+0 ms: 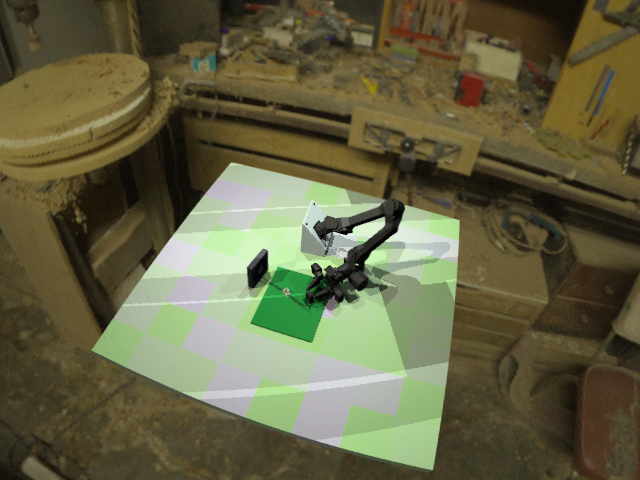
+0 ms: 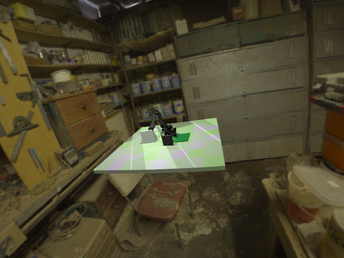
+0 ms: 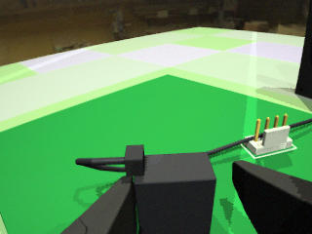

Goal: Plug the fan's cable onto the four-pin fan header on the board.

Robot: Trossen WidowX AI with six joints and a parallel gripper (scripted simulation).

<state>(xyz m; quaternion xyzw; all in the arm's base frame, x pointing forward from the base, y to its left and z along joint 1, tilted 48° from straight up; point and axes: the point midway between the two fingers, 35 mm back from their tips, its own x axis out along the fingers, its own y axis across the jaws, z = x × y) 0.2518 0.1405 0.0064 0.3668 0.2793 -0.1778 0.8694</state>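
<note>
My gripper tip is now 1 cm above the fan plug. The rest, counted from my gripper tip: black fan (1 cm behind, 22 cm to the right, 2 cm above); green board (4 cm ahead, 5 cm to the right, 5 cm below); white four-pin header (1 cm ahead, 10 cm to the right, 4 cm below).
</note>
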